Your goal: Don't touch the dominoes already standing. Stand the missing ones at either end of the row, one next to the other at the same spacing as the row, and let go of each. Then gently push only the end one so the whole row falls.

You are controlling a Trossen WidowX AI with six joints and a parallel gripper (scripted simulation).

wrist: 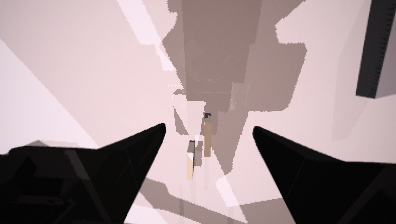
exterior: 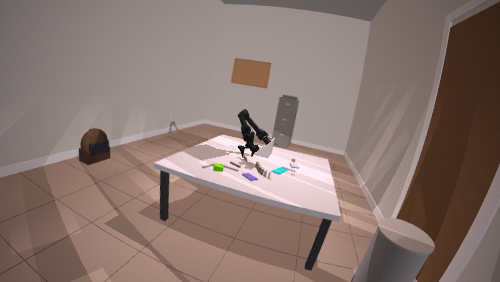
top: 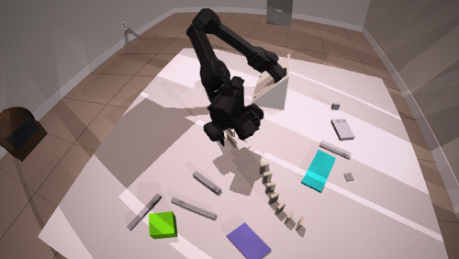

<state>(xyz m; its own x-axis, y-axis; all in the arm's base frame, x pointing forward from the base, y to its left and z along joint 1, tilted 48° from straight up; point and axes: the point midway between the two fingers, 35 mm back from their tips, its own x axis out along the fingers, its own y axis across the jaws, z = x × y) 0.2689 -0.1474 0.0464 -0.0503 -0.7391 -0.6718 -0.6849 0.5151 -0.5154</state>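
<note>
The cyan block is 6 cm ahead of my gripper tip, 30 cm to the left of it and 3 cm below it. Round my gripper tip: purple block (33 cm ahead, 10 cm to the left, 3 cm below); small grey piece (8 cm ahead, 41 cm to the left, 3 cm below); green cube (34 cm ahead, 14 cm to the right, 2 cm below).
</note>
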